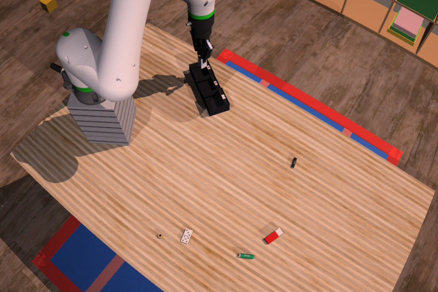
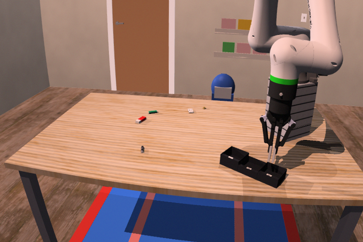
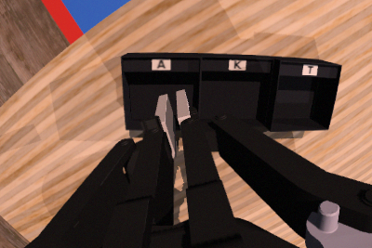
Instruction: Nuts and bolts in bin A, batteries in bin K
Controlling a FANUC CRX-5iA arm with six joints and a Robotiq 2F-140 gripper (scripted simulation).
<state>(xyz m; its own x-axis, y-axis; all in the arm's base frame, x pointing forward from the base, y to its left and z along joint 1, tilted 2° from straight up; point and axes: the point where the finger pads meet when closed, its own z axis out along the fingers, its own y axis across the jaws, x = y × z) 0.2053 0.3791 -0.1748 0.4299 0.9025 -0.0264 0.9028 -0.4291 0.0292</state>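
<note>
The dark battery is 50 cm ahead of my hand, 19 cm to the right of it and 10 cm below it. The rest, counted from my hand: white domino: 28 cm ahead, 62 cm to the right, 10 cm below; three joined black bins: 5 cm ahead, 5 cm to the right, 9 cm below; brass nut: 19 cm ahead, 67 cm to the right, 11 cm below.
</note>
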